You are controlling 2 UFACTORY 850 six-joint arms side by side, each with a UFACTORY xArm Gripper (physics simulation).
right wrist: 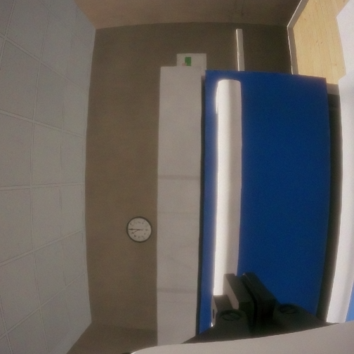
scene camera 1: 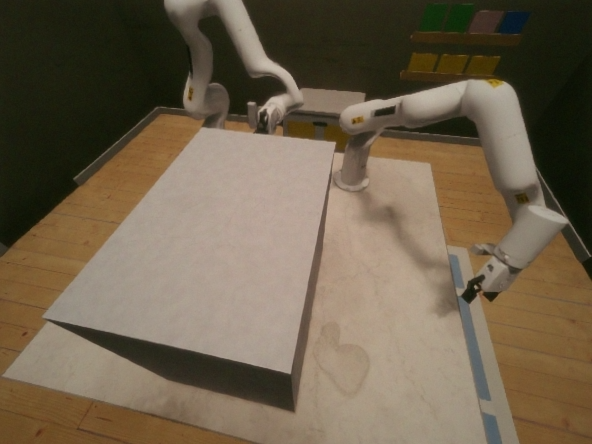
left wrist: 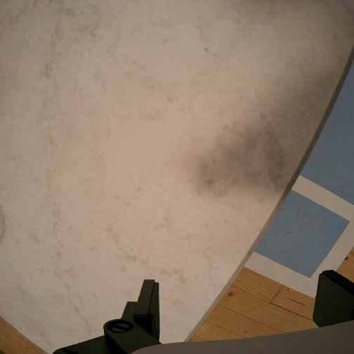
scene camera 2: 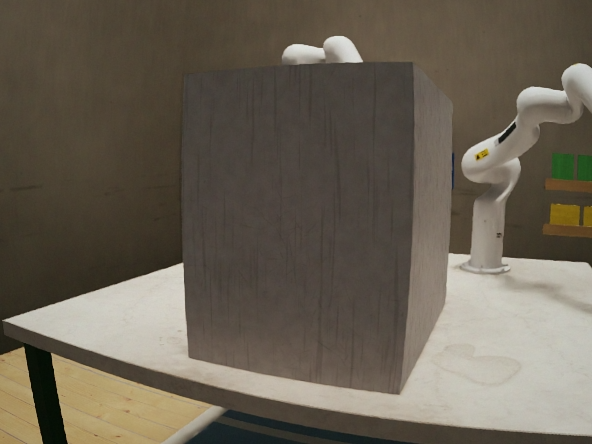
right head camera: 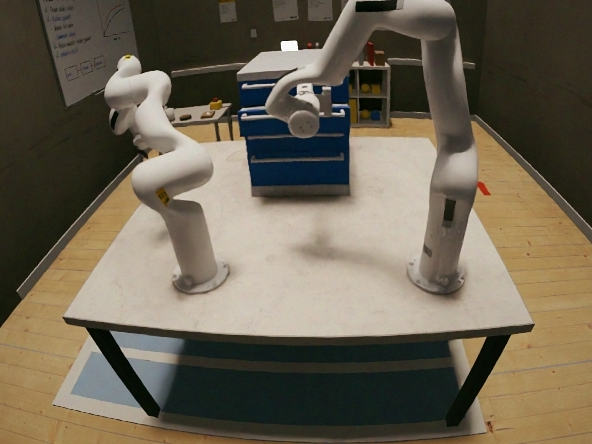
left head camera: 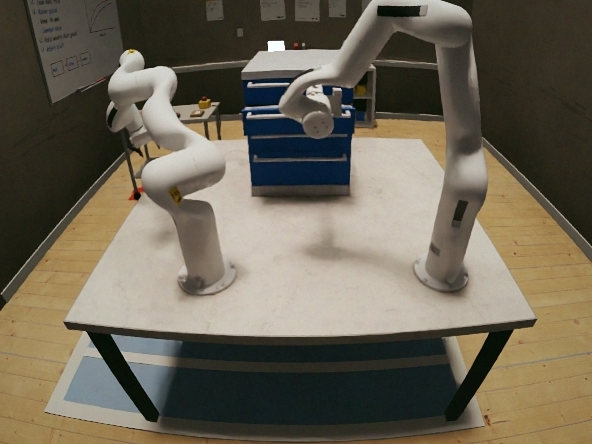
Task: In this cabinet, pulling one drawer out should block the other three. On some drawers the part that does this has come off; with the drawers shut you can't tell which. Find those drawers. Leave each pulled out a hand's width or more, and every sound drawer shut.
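The grey cabinet [left head camera: 275, 64] [right head camera: 270, 64] [scene camera 1: 200, 240] [scene camera 2: 300, 225] has four blue drawers. The second drawer [left head camera: 260, 127] [right head camera: 254, 127] from the top stands out past the others. The top drawer [left head camera: 260, 96] [right head camera: 254, 98] [right wrist: 285, 175], third drawer [left head camera: 300, 148] [right head camera: 300, 148] and bottom drawer [left head camera: 300, 172] [right head camera: 300, 172] look shut. My right gripper [right wrist: 236, 297] [scene camera 1: 261, 127] is shut and empty in front of the top drawer; its fingers overlap the handle [right wrist: 229, 175] in the right wrist view. The head views hide these fingers behind the wrist. My left gripper [left wrist: 241, 303] [scene camera 1: 480, 296] is open and empty, beyond the table edge.
The cabinet stands on the white table [left head camera: 280, 290] [right head camera: 280, 290] [scene camera 1: 380, 280] [scene camera 2: 90, 305]. A side table [left head camera: 212, 109] [right head camera: 220, 111] and a shelf unit [right head camera: 388, 95] stand behind it. The right forearm reaches across in front of the cabinet's upper part.
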